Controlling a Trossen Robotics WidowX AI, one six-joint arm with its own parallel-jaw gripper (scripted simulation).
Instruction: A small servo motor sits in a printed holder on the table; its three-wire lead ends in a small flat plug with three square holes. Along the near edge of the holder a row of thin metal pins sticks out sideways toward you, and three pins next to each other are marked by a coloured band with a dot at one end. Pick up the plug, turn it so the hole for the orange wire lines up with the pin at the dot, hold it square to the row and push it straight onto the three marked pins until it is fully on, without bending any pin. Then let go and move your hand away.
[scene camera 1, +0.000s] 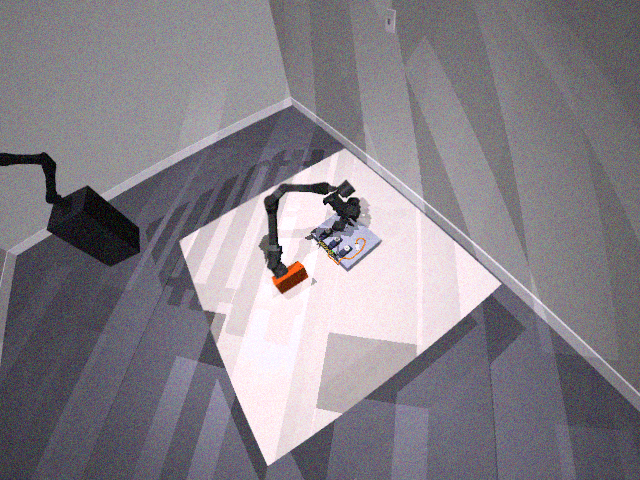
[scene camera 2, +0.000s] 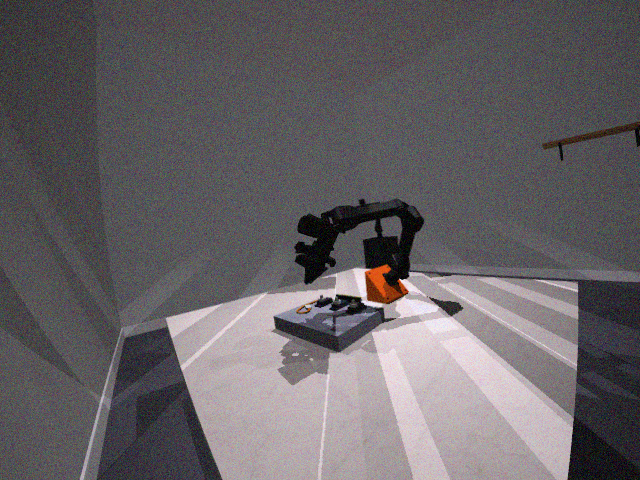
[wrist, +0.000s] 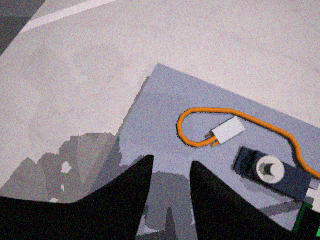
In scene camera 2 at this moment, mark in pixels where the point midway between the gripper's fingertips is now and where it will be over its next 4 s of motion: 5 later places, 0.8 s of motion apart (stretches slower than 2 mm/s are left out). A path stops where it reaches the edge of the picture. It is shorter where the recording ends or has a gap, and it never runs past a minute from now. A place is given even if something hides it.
The gripper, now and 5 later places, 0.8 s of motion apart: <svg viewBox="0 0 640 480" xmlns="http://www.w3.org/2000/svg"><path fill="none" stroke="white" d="M307 283L307 296L307 304L308 304L312 289L325 282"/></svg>
